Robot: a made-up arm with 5 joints. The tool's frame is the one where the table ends. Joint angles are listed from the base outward.
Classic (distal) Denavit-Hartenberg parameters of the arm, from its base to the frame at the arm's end. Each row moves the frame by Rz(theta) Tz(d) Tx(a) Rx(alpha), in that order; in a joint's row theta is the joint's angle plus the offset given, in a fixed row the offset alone. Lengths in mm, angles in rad.
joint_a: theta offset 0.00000, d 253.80, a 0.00, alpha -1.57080
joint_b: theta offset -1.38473, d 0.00, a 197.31, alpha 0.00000
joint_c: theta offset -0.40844, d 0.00, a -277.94, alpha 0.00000
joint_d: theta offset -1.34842, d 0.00, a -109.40, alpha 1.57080
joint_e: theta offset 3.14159, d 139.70, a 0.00, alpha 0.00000
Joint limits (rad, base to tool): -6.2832..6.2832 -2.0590..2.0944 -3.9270..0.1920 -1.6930..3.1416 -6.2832..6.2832
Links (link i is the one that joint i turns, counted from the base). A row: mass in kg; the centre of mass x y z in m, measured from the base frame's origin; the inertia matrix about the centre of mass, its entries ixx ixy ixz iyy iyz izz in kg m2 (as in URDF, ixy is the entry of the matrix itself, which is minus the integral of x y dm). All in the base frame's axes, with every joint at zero. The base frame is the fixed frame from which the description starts. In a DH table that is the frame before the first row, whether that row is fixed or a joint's. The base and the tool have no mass.
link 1: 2.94; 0.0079 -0.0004 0.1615; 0.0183 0 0 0.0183 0 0.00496
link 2: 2.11; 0.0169 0.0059 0.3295; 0.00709 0 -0.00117 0.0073 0 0.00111
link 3: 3.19; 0.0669 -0.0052 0.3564; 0.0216 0 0.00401 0.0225 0 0.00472
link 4: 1.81; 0.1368 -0.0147 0.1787; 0.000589 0 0 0.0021 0 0.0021
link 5: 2.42; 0.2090 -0.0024 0.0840; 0.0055 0 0 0.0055 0 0.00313
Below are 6 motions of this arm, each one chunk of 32 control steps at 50 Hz.
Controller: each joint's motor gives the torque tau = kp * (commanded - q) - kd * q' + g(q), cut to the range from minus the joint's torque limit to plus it. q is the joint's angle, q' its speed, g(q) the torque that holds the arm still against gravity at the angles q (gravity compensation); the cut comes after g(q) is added. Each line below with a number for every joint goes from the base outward.
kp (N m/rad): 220 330 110 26 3.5
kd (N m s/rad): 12 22 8.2 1.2 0.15
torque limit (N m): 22 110 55 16 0.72
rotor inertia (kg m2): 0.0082 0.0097 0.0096 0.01 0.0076
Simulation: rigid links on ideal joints. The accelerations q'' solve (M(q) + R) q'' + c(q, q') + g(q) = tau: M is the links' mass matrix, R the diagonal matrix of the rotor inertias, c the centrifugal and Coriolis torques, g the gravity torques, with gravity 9.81 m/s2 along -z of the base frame. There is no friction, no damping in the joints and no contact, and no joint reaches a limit. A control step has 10 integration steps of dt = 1/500 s. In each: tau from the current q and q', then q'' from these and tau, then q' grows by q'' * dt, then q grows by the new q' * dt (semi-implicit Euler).
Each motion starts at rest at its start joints. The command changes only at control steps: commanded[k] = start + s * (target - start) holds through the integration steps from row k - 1 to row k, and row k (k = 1, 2, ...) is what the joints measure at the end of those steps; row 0 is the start. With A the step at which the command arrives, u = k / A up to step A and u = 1 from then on. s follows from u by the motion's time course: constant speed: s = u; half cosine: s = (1 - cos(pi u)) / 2; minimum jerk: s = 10 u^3 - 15 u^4 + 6 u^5; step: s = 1 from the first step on.
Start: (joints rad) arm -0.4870 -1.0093 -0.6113 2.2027 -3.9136
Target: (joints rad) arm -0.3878 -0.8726 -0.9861 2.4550 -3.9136
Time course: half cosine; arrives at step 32
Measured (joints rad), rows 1 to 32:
1: -0.4870 -1.0092 -0.6114 2.2028 -3.9136
2: -0.4868 -1.0089 -0.6118 2.2034 -3.9136
3: -0.4863 -1.0081 -0.6129 2.2048 -3.9135
4: -0.4855 -1.0069 -0.6147 2.2073 -3.9134
5: -0.4843 -1.0051 -0.6176 2.2109 -3.9133
6: -0.4827 -1.0029 -0.6218 2.2159 -3.9132
7: -0.4807 -1.0001 -0.6272 2.2221 -3.9131
8: -0.4783 -0.9968 -0.6341 2.2295 -3.9130
9: -0.4755 -0.9931 -0.6425 2.2379 -3.9130
10: -0.4723 -0.9889 -0.6523 2.2471 -3.9129
11: -0.4689 -0.9843 -0.6636 2.2570 -3.9129
12: -0.4651 -0.9793 -0.6762 2.2674 -3.9129
13: -0.4610 -0.9740 -0.6902 2.2782 -3.9130
14: -0.4567 -0.9684 -0.7053 2.2893 -3.9131
15: -0.4522 -0.9625 -0.7214 2.3006 -3.9131
16: -0.4476 -0.9565 -0.7384 2.3119 -3.9132
17: -0.4429 -0.9504 -0.7561 2.3233 -3.9133
18: -0.4381 -0.9442 -0.7743 2.3347 -3.9134
19: -0.4333 -0.9380 -0.7927 2.3459 -3.9135
20: -0.4286 -0.9318 -0.8113 2.3570 -3.9136
21: -0.4240 -0.9257 -0.8298 2.3678 -3.9136
22: -0.4194 -0.9198 -0.8479 2.3784 -3.9137
23: -0.4151 -0.9140 -0.8655 2.3886 -3.9138
24: -0.4110 -0.9086 -0.8825 2.3983 -3.9138
25: -0.4071 -0.9034 -0.8986 2.4074 -3.9139
26: -0.4035 -0.8986 -0.9137 2.4159 -3.9139
27: -0.4003 -0.8942 -0.9276 2.4237 -3.9140
28: -0.3974 -0.8903 -0.9402 2.4306 -3.9140
29: -0.3949 -0.8869 -0.9515 2.4365 -3.9141
30: -0.3928 -0.8839 -0.9612 2.4415 -3.9141
31: -0.3911 -0.8815 -0.9693 2.4454 -3.9142
32: -0.3899 -0.8797 -0.9758 2.4481 -3.9142

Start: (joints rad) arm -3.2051 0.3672 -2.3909 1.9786 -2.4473
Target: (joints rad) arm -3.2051 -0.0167 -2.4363 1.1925 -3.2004
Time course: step
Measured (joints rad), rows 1 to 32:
1: -3.2050 0.3171 -2.3131 1.8991 -2.4627
2: -3.2048 0.2701 -2.2617 1.7850 -2.5060
3: -3.2047 0.2298 -2.2398 1.6597 -2.5764
4: -3.2046 0.1934 -2.2394 1.5362 -2.6728
5: -3.2045 0.1594 -2.2548 1.4246 -2.7941
6: -3.2043 0.1265 -2.2814 1.3298 -2.9290
7: -3.2041 0.0945 -2.3152 1.2530 -3.0590
8: -3.2040 0.0636 -2.3528 1.1919 -3.1708
9: -3.2039 0.0343 -2.3914 1.1434 -3.2568
10: -3.2042 0.0073 -2.4289 1.1044 -3.3159
11: -3.2047 -0.0168 -2.4638 1.0729 -3.3482
12: -3.2052 -0.0377 -2.4949 1.0480 -3.3549
13: -3.2057 -0.0551 -2.5215 1.0290 -3.3411
14: -3.2060 -0.0691 -2.5432 1.0156 -3.3136
15: -3.2062 -0.0795 -2.5596 1.0078 -3.2789
16: -3.2062 -0.0865 -2.5709 1.0054 -3.2428
17: -3.2061 -0.0904 -2.5772 1.0080 -3.2098
18: -3.2060 -0.0914 -2.5787 1.0152 -3.1830
19: -3.2060 -0.0898 -2.5758 1.0265 -3.1640
20: -3.2059 -0.0860 -2.5692 1.0413 -3.1531
21: -3.2058 -0.0803 -2.5592 1.0589 -3.1497
22: -3.2057 -0.0731 -2.5466 1.0785 -3.1523
23: -3.2056 -0.0649 -2.5319 1.0994 -3.1593
24: -3.2055 -0.0559 -2.5158 1.1209 -3.1688
25: -3.2054 -0.0466 -2.4989 1.1423 -3.1794
26: -3.2053 -0.0373 -2.4819 1.1629 -3.1895
27: -3.2052 -0.0283 -2.4651 1.1824 -3.1983
28: -3.2051 -0.0199 -2.4492 1.2001 -3.2051
29: -3.2050 -0.0123 -2.4346 1.2159 -3.2098
30: -3.2050 -0.0056 -2.4215 1.2293 -3.2123
31: -3.2049 0.0000 -2.4103 1.2402 -3.2130
32: -3.2048 0.0045 -2.4010 1.2485 -3.2123

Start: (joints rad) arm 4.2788 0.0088 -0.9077 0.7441 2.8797
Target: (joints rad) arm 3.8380 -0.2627 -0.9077 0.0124 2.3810
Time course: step
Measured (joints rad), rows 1 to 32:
1: 4.2721 -0.0256 -0.8652 0.6746 2.8652
2: 4.2518 -0.0693 -0.8169 0.5487 2.8215
3: 4.2170 -0.1060 -0.7921 0.4245 2.7486
4: 4.1675 -0.1366 -0.7899 0.3163 2.6530
5: 4.1032 -0.1626 -0.8049 0.2254 2.5513
6: 4.0287 -0.1849 -0.8313 0.1502 2.4574
7: 3.9551 -0.2048 -0.8631 0.0885 2.3799
8: 3.8908 -0.2232 -0.8951 0.0374 2.3223
9: 3.8398 -0.2402 -0.9241 -0.0055 2.2853
10: 3.8028 -0.2555 -0.9486 -0.0416 2.2672
11: 3.7809 -0.2687 -0.9681 -0.0710 2.2647
12: 3.7737 -0.2794 -0.9828 -0.0934 2.2740
13: 3.7779 -0.2874 -0.9929 -0.1085 2.2915
14: 3.7887 -0.2928 -0.9989 -0.1160 2.3138
15: 3.8023 -0.2957 -1.0009 -0.1161 2.3380
16: 3.8155 -0.2963 -0.9995 -0.1100 2.3614
17: 3.8268 -0.2952 -0.9950 -0.0987 2.3818
18: 3.8352 -0.2925 -0.9879 -0.0837 2.3978
19: 3.8407 -0.2888 -0.9788 -0.0663 2.4085
20: 3.8438 -0.2844 -0.9682 -0.0478 2.4140
21: 3.8449 -0.2795 -0.9568 -0.0291 2.4147
22: 3.8447 -0.2746 -0.9450 -0.0112 2.4117
23: 3.8437 -0.2699 -0.9333 0.0052 2.4060
24: 3.8424 -0.2655 -0.9221 0.0196 2.3988
25: 3.8410 -0.2616 -0.9119 0.0317 2.3914
26: 3.8397 -0.2584 -0.9028 0.0413 2.3845
27: 3.8387 -0.2558 -0.8952 0.0483 2.3787
28: 3.8379 -0.2539 -0.8892 0.0529 2.3746
29: 3.8374 -0.2526 -0.8848 0.0552 2.3720
30: 3.8372 -0.2519 -0.8819 0.0554 2.3710
31: 3.8372 -0.2518 -0.8806 0.0538 2.3713
32: 3.8372 -0.2521 -0.8806 0.0507 2.3725

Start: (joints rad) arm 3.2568 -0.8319 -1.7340 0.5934 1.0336
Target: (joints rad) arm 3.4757 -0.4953 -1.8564 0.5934 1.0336
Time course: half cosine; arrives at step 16
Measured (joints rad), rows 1 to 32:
1: 3.2574 -0.8314 -1.7346 0.5933 1.0336
2: 3.2596 -0.8294 -1.7368 0.5925 1.0335
3: 3.2641 -0.8250 -1.7415 0.5901 1.0333
4: 3.2715 -0.8173 -1.7488 0.5857 1.0330
5: 3.2817 -0.8062 -1.7588 0.5792 1.0326
6: 3.2947 -0.7914 -1.7711 0.5710 1.0320
7: 3.3101 -0.7730 -1.7851 0.5619 1.0312
8: 3.3275 -0.7515 -1.8003 0.5527 1.0304
9: 3.3462 -0.7274 -1.8158 0.5444 1.0294
10: 3.3654 -0.7013 -1.8307 0.5377 1.0286
11: 3.3846 -0.6739 -1.8442 0.5335 1.0278
12: 3.4030 -0.6461 -1.8556 0.5323 1.0273
13: 3.4199 -0.6188 -1.8640 0.5344 1.0271
14: 3.4347 -0.5929 -1.8691 0.5402 1.0272
15: 3.4469 -0.5692 -1.8703 0.5494 1.0278
16: 3.4561 -0.5485 -1.8675 0.5620 1.0286
17: 3.4626 -0.5312 -1.8614 0.5773 1.0298
18: 3.4670 -0.5168 -1.8532 0.5941 1.0312
19: 3.4701 -0.5049 -1.8440 0.6108 1.0327
20: 3.4722 -0.4951 -1.8347 0.6262 1.0342
21: 3.4736 -0.4873 -1.8260 0.6393 1.0357
22: 3.4745 -0.4811 -1.8183 0.6496 1.0370
23: 3.4752 -0.4765 -1.8120 0.6569 1.0382
24: 3.4756 -0.4733 -1.8074 0.6612 1.0391
25: 3.4758 -0.4714 -1.8045 0.6627 1.0397
26: 3.4760 -0.4706 -1.8034 0.6617 1.0400
27: 3.4761 -0.4707 -1.8040 0.6584 1.0400
28: 3.4761 -0.4717 -1.8062 0.6533 1.0396
29: 3.4761 -0.4734 -1.8096 0.6468 1.0390
30: 3.4760 -0.4756 -1.8142 0.6391 1.0382
31: 3.4760 -0.4783 -1.8196 0.6308 1.0373
32: 3.4759 -0.4812 -1.8256 0.6221 1.0363

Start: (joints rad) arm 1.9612 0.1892 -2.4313 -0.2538 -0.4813
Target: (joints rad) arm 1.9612 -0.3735 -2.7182 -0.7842 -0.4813
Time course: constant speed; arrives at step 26
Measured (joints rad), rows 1 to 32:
1: 1.9612 0.1870 -2.4285 -0.2543 -0.4812
2: 1.9613 0.1823 -2.4245 -0.2553 -0.4810
3: 1.9614 0.1754 -2.4205 -0.2572 -0.4804
4: 1.9615 0.1661 -2.4174 -0.2607 -0.4797
5: 1.9616 0.1546 -2.4160 -0.2666 -0.4788
6: 1.9617 0.1409 -2.4167 -0.2755 -0.4778
7: 1.9618 0.1251 -2.4199 -0.2874 -0.4769
8: 1.9619 0.1074 -2.4256 -0.3026 -0.4761
9: 1.9619 0.0879 -2.4339 -0.3207 -0.4756
10: 1.9619 0.0668 -2.4447 -0.3414 -0.4754
11: 1.9618 0.0441 -2.4578 -0.3644 -0.4755
12: 1.9618 0.0202 -2.4730 -0.3892 -0.4759
13: 1.9617 -0.0047 -2.4898 -0.4153 -0.4766
14: 1.9616 -0.0305 -2.5079 -0.4424 -0.4775
15: 1.9616 -0.0567 -2.5268 -0.4700 -0.4786
16: 1.9615 -0.0833 -2.5463 -0.4980 -0.4797
17: 1.9614 -0.1100 -2.5660 -0.5259 -0.4808
18: 1.9613 -0.1365 -2.5854 -0.5535 -0.4819
19: 1.9612 -0.1626 -2.6043 -0.5806 -0.4828
20: 1.9611 -0.1883 -2.6224 -0.6071 -0.4836
21: 1.9610 -0.2134 -2.6395 -0.6329 -0.4842
22: 1.9610 -0.2378 -2.6555 -0.6577 -0.4846
23: 1.9609 -0.2615 -2.6704 -0.6817 -0.4848
24: 1.9609 -0.2845 -2.6841 -0.7046 -0.4848
25: 1.9609 -0.3068 -2.6966 -0.7267 -0.4847
26: 1.9609 -0.3284 -2.7080 -0.7478 -0.4845
27: 1.9609 -0.3473 -2.7212 -0.7665 -0.4842
28: 1.9608 -0.3633 -2.7347 -0.7826 -0.4841
29: 1.9607 -0.3764 -2.7471 -0.7960 -0.4842
30: 1.9606 -0.3866 -2.7576 -0.8066 -0.4846
31: 1.9606 -0.3942 -2.7657 -0.8145 -0.4851
32: 1.9605 -0.3992 -2.7711 -0.8196 -0.4856

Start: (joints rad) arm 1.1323 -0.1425 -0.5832 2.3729 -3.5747
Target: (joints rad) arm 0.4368 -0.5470 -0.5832 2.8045 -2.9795
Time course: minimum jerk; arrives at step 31
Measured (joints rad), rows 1 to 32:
1: 1.1323 -0.1425 -0.5832 2.3729 -3.5747
2: 1.1320 -0.1427 -0.5831 2.3729 -3.5745
3: 1.1309 -0.1433 -0.5830 2.3731 -3.5740
4: 1.1285 -0.1446 -0.5826 2.3738 -3.5726
5: 1.1240 -0.1469 -0.5822 2.3753 -3.5698
6: 1.1168 -0.1507 -0.5816 2.3783 -3.5649
7: 1.1063 -0.1561 -0.5809 2.3831 -3.5573
8: 1.0921 -0.1635 -0.5802 2.3903 -3.5464
9: 1.0741 -0.1729 -0.5797 2.4001 -3.5319
10: 1.0521 -0.1844 -0.5793 2.4127 -3.5134
11: 1.0262 -0.1980 -0.5791 2.4281 -3.4909
12: 0.9968 -0.2137 -0.5792 2.4461 -3.4646
13: 0.9640 -0.2314 -0.5797 2.4666 -3.4346
14: 0.9284 -0.2507 -0.5805 2.4891 -3.4016
15: 0.8906 -0.2715 -0.5816 2.5133 -3.3660
16: 0.8510 -0.2934 -0.5829 2.5388 -3.3286
17: 0.8103 -0.3161 -0.5844 2.5652 -3.2900
18: 0.7693 -0.3393 -0.5860 2.5921 -3.2511
19: 0.7286 -0.3625 -0.5876 2.6191 -3.2126
20: 0.6888 -0.3855 -0.5892 2.6459 -3.1752
21: 0.6507 -0.4078 -0.5905 2.6721 -3.1396
22: 0.6148 -0.4290 -0.5917 2.6973 -3.1063
23: 0.5817 -0.4489 -0.5925 2.7210 -3.0759
24: 0.5518 -0.4672 -0.5931 2.7430 -3.0488
25: 0.5254 -0.4837 -0.5934 2.7627 -3.0254
26: 0.5028 -0.4980 -0.5935 2.7799 -3.0058
27: 0.4842 -0.5102 -0.5933 2.7943 -2.9902
28: 0.4693 -0.5203 -0.5929 2.8057 -2.9785
29: 0.4582 -0.5282 -0.5924 2.8139 -2.9707
30: 0.4503 -0.5342 -0.5918 2.8191 -2.9663
31: 0.4451 -0.5384 -0.5910 2.8215 -2.9649
32: 0.4418 -0.5414 -0.5902 2.8215 -2.9658

